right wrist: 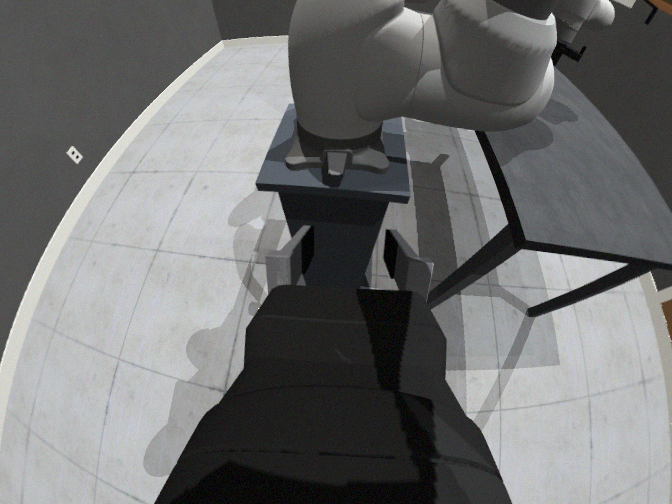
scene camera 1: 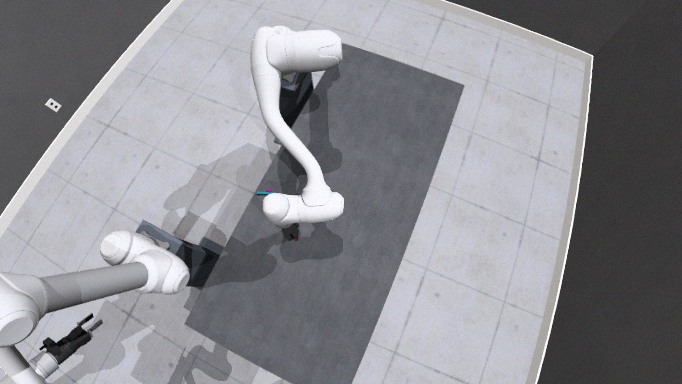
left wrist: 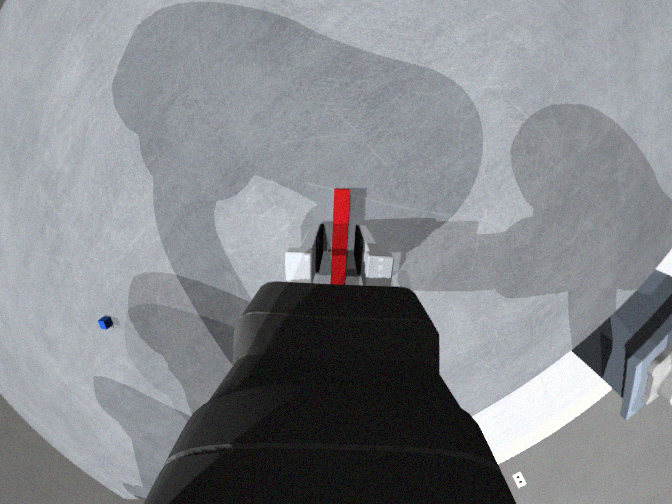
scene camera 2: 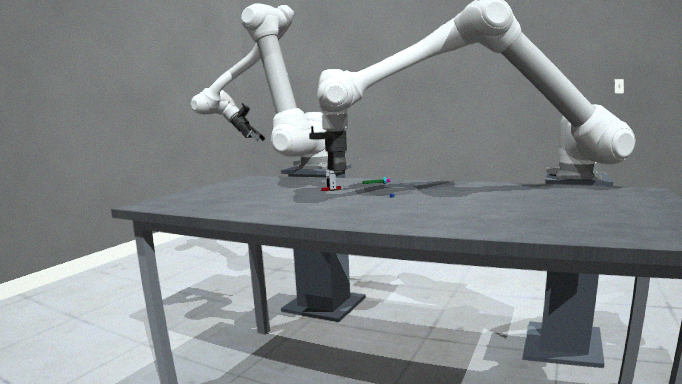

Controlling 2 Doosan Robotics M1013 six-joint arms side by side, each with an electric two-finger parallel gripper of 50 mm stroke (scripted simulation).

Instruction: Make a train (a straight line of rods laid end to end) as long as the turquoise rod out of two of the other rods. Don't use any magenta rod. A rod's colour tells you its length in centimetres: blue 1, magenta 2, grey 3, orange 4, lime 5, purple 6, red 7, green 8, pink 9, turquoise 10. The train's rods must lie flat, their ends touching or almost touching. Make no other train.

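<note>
A red rod is visible, together with my left gripper and my right gripper. The right wrist view also shows my right gripper; the left wrist view also shows my left gripper.
</note>
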